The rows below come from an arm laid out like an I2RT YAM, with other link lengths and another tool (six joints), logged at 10 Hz.
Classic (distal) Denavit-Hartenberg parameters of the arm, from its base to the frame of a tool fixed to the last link. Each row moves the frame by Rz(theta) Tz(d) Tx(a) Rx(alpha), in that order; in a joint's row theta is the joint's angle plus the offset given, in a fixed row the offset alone. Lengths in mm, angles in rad.
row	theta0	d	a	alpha
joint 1	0	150.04	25.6	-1.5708
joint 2	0	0	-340.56	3.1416
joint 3	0.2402	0	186.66	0
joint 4	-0.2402	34.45	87.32	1.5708
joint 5	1.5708	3.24	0	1.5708
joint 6	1.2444	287.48	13.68	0.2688
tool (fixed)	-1.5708	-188.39	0	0
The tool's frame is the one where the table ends.
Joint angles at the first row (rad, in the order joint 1, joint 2, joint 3, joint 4, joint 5, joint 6):
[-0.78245, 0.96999, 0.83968, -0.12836, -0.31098, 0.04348]
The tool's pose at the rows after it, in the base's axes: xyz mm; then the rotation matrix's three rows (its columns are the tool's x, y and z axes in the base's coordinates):
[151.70, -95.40, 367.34], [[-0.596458, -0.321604, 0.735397], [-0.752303, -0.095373, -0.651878], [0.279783, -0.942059, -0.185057]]
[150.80, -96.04, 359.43], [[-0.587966, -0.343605, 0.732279], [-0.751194, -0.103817, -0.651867], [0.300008, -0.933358, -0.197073]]
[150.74, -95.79, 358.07], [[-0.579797, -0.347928, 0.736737], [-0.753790, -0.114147, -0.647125], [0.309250, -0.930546, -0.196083]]
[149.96, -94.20, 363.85], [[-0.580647, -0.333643, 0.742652], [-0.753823, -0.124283, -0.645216], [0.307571, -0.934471, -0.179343]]
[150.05, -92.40, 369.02], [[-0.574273, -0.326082, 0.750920], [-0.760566, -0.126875, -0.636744], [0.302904, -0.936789, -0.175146]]
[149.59, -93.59, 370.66], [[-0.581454, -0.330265, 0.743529], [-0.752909, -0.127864, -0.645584], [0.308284, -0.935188, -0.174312]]
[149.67, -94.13, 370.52], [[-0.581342, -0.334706, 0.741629], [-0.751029, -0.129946, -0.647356], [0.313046, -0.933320, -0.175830]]
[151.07, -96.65, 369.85], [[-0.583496, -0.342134, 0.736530], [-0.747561, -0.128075, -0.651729], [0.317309, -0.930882, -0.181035]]
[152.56, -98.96, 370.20], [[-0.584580, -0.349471, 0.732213], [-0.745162, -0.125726, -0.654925], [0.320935, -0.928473, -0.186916]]
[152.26, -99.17, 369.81], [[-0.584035, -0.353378, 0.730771], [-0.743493, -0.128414, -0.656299], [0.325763, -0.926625, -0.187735]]
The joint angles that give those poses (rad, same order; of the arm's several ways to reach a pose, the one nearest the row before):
[-0.78298, 0.95503, 0.80218, -0.11601, -0.31310, 0.01172]
[-0.78381, 0.95766, 0.78106, -0.11048, -0.30979, -0.01193]
[-0.78382, 0.95884, 0.77777, -0.10818, -0.31529, -0.02414]
[-0.78385, 0.95031, 0.79306, -0.11439, -0.32111, -0.02159]
[-0.78158, 0.94894, 0.81505, -0.13288, -0.33104, -0.01851]
[-0.78232, 0.94856, 0.82546, -0.14333, -0.31997, -0.02137]
[-0.78154, 0.95017, 0.82833, -0.14723, -0.31619, -0.02596]
[-0.78238, 0.95969, 0.83096, -0.14649, -0.30995, -0.02973]
[-0.78235, 0.96975, 0.83953, -0.15172, -0.30429, -0.03298]
[-0.78235, 0.96964, 0.84058, -0.15492, -0.30185, -0.03791]

